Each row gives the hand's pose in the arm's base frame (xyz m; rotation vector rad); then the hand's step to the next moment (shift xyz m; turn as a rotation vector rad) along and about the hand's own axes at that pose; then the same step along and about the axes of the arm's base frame.
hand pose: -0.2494 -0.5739 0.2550 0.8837 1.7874 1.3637
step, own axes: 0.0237 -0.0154 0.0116 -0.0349 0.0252 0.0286
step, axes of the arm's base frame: -0.0038 0.0225 -0.0203 0.0448 -0.0104 0.0236
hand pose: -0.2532 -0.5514 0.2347 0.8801 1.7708 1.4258
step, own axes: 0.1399 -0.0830 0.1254 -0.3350 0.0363 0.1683
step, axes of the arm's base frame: 0.0241 0.1683 -0.1152 0.3232 -0.1888 0.0416
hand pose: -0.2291 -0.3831 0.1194 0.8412 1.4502 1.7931
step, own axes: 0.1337 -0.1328 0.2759 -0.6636 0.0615 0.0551
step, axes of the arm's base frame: 0.1641 0.2816 -0.0735 0.4136 -0.5249 0.0240
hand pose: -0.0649 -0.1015 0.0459 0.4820 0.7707 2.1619
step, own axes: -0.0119 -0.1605 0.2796 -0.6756 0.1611 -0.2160
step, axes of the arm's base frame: 0.2505 0.1764 0.1010 0.2160 -0.6853 -0.1131
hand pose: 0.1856 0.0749 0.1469 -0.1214 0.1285 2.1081
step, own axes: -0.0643 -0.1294 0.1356 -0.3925 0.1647 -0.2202
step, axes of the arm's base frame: 0.1392 0.0310 0.1375 0.0679 -0.4479 -0.1563
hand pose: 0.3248 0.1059 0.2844 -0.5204 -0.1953 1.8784
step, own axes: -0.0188 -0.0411 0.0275 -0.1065 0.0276 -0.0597
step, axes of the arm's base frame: 0.0281 0.0008 0.0448 0.0329 -0.1153 -0.0359
